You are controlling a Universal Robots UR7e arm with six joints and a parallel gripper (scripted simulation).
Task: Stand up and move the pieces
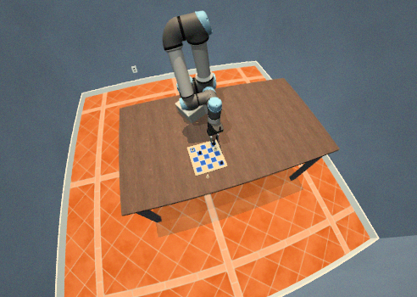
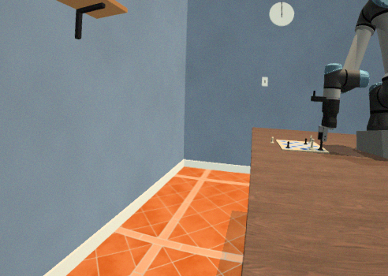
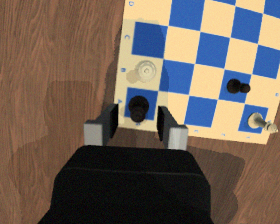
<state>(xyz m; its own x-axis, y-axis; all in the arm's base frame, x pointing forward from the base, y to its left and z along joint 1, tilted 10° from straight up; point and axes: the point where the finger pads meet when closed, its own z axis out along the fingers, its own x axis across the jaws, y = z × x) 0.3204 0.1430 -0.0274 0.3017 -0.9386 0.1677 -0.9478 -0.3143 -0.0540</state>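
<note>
Right now my hand is 4 cm above the tall black piece. Also, from my hand: cream chessboard (9 cm ahead, 7 cm below, 6 cm to the right); small white piece (24 cm ahead, 6 cm to the right, 6 cm below).
</note>
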